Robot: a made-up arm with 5 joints. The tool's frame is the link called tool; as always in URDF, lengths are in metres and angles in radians. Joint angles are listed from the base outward. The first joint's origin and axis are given. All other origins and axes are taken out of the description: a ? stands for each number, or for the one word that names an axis. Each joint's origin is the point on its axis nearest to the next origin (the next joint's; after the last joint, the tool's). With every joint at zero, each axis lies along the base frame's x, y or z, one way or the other. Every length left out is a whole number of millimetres.
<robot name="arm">
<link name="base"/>
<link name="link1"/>
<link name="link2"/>
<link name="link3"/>
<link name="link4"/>
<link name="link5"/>
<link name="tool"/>
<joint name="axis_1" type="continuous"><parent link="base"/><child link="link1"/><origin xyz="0.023 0.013 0.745" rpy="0.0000 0.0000 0.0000"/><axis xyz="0 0 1"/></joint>
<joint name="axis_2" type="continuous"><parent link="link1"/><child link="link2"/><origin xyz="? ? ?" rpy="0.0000 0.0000 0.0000"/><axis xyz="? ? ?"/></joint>
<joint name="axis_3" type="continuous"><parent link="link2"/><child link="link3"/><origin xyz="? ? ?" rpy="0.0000 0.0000 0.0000"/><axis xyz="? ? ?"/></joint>
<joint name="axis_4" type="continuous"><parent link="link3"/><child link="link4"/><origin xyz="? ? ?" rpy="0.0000 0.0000 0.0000"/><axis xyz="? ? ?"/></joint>
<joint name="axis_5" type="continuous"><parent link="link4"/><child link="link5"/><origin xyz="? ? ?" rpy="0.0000 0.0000 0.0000"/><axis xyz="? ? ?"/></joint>
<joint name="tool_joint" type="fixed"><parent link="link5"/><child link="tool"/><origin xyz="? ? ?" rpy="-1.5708 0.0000 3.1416"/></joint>
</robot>
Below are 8 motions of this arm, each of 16 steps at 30 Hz.
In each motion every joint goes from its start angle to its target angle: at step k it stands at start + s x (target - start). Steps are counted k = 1, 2, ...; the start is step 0. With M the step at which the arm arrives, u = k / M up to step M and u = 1 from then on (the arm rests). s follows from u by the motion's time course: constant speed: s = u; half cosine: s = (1 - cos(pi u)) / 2; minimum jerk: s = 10 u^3 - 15 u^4 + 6 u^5.
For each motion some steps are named. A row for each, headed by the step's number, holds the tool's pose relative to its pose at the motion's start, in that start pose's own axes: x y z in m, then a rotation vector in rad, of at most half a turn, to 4 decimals.
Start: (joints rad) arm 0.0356 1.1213 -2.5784 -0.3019 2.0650
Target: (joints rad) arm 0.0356 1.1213 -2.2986 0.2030 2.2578
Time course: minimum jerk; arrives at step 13
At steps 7, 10, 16:
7: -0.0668 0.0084 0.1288 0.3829 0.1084 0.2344
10: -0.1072 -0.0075 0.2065 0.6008 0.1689 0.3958
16: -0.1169 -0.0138 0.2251 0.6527 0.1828 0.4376

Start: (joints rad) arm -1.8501 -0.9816 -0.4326 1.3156 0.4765
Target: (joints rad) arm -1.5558 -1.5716 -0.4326 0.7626 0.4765
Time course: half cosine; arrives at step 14
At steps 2, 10, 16:
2: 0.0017 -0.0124 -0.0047 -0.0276 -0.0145 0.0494
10: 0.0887 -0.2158 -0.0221 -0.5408 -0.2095 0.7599
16: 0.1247 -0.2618 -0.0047 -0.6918 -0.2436 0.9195

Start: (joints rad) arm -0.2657 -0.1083 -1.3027 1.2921 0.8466
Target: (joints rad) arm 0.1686 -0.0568 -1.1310 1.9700 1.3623
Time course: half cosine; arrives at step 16
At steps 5, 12, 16:
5: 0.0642 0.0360 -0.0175 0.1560 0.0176 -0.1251
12: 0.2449 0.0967 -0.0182 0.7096 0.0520 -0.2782
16: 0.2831 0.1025 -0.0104 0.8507 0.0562 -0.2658

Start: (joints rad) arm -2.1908 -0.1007 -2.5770 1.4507 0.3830
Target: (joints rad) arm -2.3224 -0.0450 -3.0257 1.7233 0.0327
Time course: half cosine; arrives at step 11
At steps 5, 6, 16:
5: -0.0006 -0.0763 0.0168 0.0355 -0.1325 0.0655
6: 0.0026 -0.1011 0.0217 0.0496 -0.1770 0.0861
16: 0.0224 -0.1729 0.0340 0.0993 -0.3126 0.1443

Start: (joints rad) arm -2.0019 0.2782 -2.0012 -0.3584 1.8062
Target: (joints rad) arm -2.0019 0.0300 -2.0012 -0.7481 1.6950
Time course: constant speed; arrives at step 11
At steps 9, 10, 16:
9: 0.0483 -0.0964 -0.2109 -0.5127 -0.0889 -0.0986
10: 0.0531 -0.1109 -0.2318 -0.5703 -0.0982 -0.1066
16: 0.0577 -0.1260 -0.2522 -0.6279 -0.1074 -0.1141

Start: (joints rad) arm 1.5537 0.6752 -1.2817 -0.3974 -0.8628
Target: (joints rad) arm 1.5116 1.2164 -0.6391 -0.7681 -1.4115
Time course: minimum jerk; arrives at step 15
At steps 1, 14, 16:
1: 0.0013 0.0005 -0.0014 -0.0016 -0.0014 -0.0015
14: 0.4166 -0.1595 -0.4822 -0.7328 -0.4810 -0.3670
16: 0.4173 -0.1607 -0.4832 -0.7351 -0.4821 -0.3675

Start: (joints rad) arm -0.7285 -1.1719 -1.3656 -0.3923 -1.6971
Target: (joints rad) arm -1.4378 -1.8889 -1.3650 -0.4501 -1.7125
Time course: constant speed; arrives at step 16
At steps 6, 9, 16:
6: -0.0834 -0.1271 0.1946 0.2839 -0.2721 -0.0548
9: -0.1645 -0.2051 0.2638 0.4264 -0.4106 -0.0536
16: -0.4147 -0.4093 0.3167 0.7518 -0.7302 0.0266

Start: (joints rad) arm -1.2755 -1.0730 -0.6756 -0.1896 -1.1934
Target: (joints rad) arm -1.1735 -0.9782 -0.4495 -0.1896 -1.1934
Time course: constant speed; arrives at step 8
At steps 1, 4, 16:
1: 0.0050 0.0096 -0.0230 -0.0417 0.0043 -0.0036
4: 0.0184 0.0321 -0.0939 -0.1672 0.0145 -0.0136
16: 0.0328 0.0471 -0.1910 -0.3350 0.0210 -0.0249

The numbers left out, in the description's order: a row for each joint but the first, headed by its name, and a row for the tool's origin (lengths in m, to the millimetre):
axis_2: xyz 0.011 -0.023 0.000, axis 0 1 0
axis_3: xyz 0.087 0.000 0.335, axis 0 1 0
axis_4: xyz 0.119 0.000 -0.452, axis 0 1 0
axis_5: xyz 0.095 0.000 -0.150, axis 0 0 -1
tool: xyz -0.001 -0.025 0.000

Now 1 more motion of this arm.
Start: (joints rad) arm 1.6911 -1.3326 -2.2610 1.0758 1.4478
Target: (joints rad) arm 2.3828 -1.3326 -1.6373 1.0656 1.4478
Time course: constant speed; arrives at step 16
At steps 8, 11, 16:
8: -0.1160 0.1669 0.1455 0.2715 0.2475 -0.2789
11: -0.1229 0.2225 0.2100 0.3671 0.3216 -0.4031
16: -0.0935 0.2958 0.3159 0.5150 0.4196 -0.6312

